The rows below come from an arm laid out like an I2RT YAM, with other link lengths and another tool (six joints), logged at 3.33 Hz.
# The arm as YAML. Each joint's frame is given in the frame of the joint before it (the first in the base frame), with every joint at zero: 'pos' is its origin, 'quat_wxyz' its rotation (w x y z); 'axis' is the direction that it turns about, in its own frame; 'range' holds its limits. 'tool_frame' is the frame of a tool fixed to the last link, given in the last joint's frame.
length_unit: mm
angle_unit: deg
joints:
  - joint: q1
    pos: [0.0, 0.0, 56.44]
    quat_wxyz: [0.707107, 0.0, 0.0, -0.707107]
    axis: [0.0, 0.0, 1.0]
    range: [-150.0, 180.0]
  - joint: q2
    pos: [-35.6, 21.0, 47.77]
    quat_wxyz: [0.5, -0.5, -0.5, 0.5]
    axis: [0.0, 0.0, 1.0]
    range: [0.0, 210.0]
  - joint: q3
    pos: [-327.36, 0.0, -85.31]
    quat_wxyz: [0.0, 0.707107, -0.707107, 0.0]
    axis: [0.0, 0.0, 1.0]
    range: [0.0, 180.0]
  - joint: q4
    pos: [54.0, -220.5, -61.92]
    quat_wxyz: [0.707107, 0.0, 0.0, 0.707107]
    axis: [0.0, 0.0, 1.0]
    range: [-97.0, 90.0]
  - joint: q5
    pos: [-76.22, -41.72, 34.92]
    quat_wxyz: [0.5, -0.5, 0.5, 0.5]
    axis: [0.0, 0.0, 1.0]
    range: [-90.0, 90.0]
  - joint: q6
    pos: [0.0, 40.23, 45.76]
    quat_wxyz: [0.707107, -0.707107, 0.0, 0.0]
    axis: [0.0, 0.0, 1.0]
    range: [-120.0, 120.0]
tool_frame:
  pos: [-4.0, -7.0, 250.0]
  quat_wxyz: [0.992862, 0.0, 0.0, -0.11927]
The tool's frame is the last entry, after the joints.
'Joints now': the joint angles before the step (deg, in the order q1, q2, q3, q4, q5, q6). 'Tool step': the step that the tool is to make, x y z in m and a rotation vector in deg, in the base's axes. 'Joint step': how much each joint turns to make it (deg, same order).
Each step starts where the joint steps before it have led.
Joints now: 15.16, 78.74, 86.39, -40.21, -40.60, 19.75
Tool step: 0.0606, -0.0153, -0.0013, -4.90, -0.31, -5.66
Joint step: -0.11, 8.20, 11.62, -5.13, 7.28, -1.20
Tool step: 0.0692, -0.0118, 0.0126, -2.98, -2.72, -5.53
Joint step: -0.07, 8.93, 12.94, -2.15, 6.53, 0.01
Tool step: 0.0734, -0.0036, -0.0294, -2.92, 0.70, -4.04
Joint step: -0.02, 11.56, 10.51, -0.39, 4.81, -0.02
